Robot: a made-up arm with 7 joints.
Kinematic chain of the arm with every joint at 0, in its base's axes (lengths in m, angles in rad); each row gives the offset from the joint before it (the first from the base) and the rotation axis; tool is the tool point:
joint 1: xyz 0 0 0.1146 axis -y
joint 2: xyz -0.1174 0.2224 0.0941 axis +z
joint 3: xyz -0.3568 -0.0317 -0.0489 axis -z
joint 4: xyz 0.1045 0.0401 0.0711 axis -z
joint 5: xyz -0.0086 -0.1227 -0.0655 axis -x
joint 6: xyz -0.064 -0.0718 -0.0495 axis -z
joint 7: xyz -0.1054 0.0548 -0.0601 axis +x
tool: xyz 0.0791 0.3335 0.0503
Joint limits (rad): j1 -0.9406..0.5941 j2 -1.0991..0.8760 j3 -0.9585..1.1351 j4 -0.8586..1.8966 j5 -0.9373..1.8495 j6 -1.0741..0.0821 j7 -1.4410..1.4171
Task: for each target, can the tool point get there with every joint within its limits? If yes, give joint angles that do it. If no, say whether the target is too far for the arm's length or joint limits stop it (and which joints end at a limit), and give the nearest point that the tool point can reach.
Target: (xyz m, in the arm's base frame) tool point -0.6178 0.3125 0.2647
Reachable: yes | joints -0.5452 -0.9031 -0.5814 -0.2153 1.3705 -0.6632 -0.2280
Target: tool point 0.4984 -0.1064 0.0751
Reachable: no: joint limits stop it (at a limit: joint 2, joint 4, joint 5, joint 6, joint 7) | nearest point 0.3355 -0.1001 0.0880 | short by 0.164 m
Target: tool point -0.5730 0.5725 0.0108
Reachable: yes | joints 0.1004 -0.2694 -0.4916 0.2163 -0.4393 -0.2886 -0.5315
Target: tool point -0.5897 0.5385 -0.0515
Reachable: yes | joints 0.1719 -0.4092 -0.5496 -0.2128 -0.3941 -0.2335 -0.5430
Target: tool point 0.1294 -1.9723 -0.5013
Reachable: no: too far | nearest point -0.1223 -0.6306 -0.0944 | short by 1.424 m
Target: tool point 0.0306 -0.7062 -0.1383
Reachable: no: joint limits stop it (at a limit: joint 1, joint 2, joint 3, joint 6) | nearest point -0.0156 -0.5971 -0.0983 | short by 0.125 m
